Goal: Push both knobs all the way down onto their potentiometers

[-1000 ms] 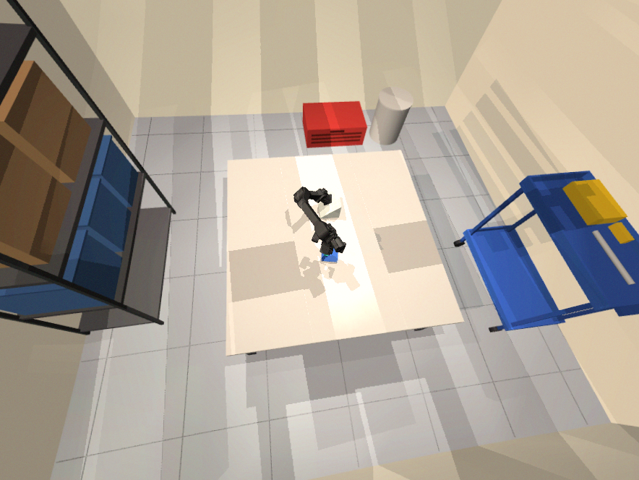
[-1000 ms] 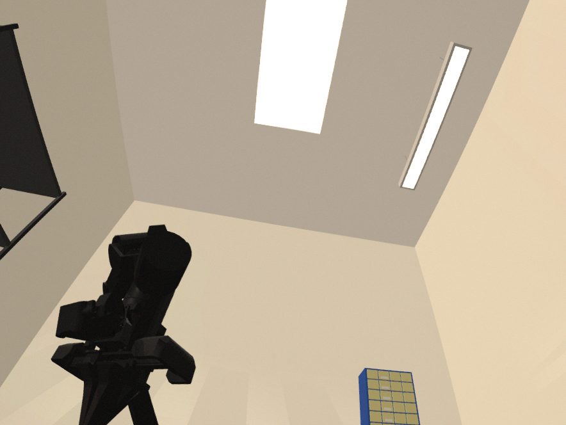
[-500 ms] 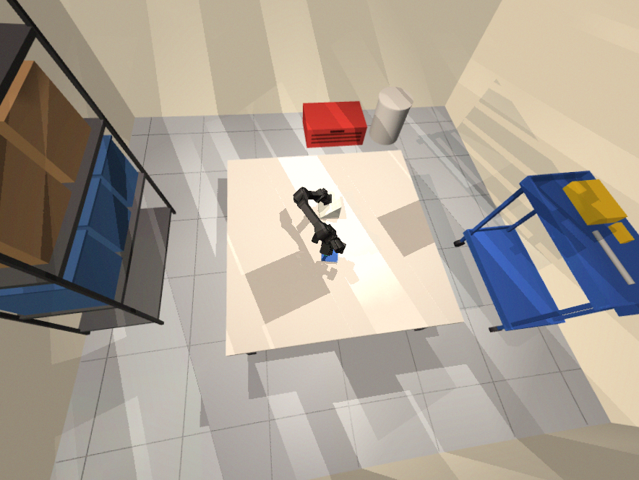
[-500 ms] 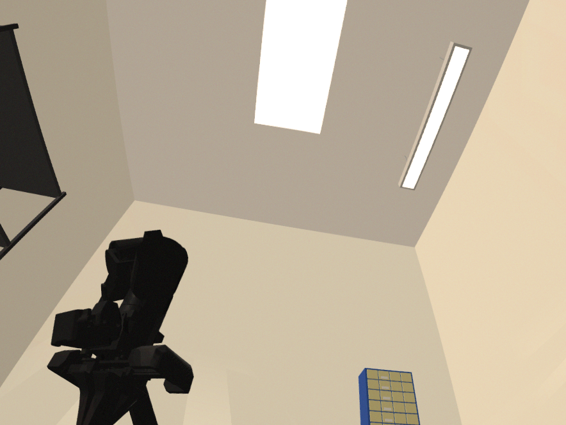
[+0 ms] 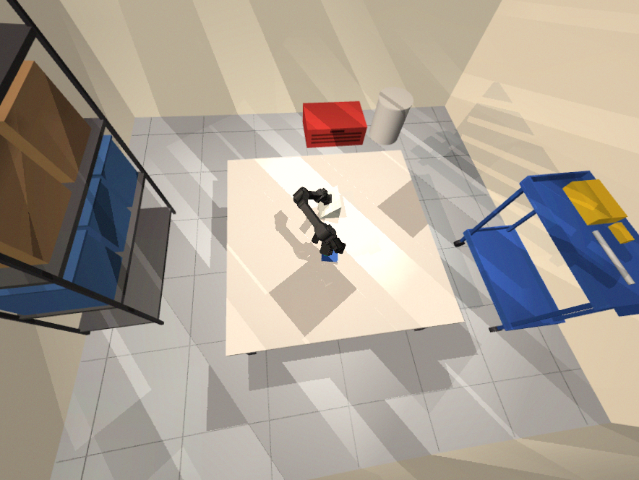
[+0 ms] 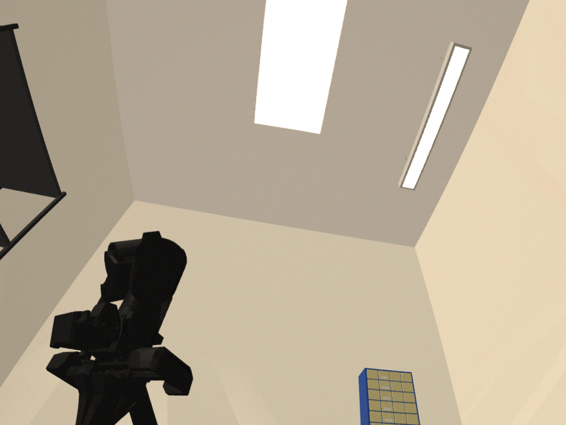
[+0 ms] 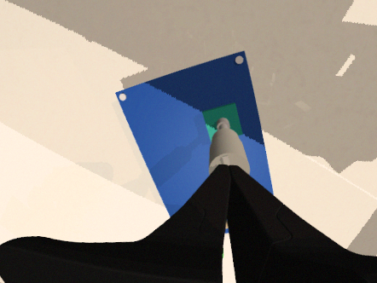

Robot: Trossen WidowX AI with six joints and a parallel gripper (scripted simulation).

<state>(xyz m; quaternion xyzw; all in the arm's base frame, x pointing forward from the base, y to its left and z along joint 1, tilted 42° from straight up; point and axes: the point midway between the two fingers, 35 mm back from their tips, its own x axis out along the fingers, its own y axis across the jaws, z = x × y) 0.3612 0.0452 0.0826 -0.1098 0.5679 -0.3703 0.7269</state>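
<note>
Right now the potentiometer with knob is 40 mm below my gripper tip. The rest, counted from my gripper tip: green knob 80 mm behind, 50 mm below, 40 mm to the left.
</note>
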